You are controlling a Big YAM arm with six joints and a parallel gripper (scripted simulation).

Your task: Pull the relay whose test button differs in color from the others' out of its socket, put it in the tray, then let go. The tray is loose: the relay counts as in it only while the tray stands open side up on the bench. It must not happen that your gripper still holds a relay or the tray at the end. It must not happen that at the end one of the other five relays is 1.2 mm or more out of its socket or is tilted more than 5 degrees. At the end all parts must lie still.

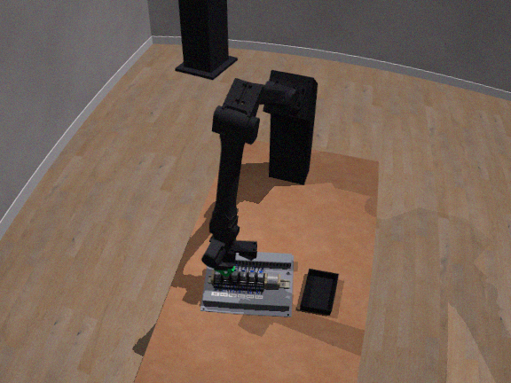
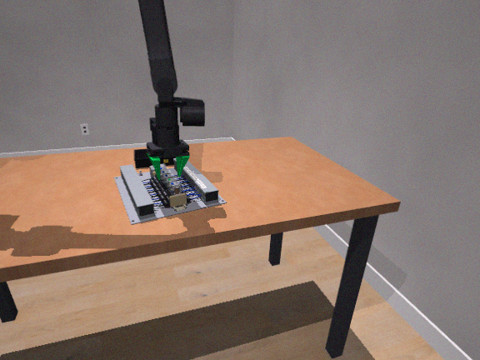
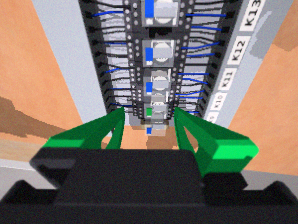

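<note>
My hand is 30 mm above the grey relay and 10 mm short of it. Round my hand: black tray (320 mm to the left, 100 mm behind, 60 mm below).
</note>
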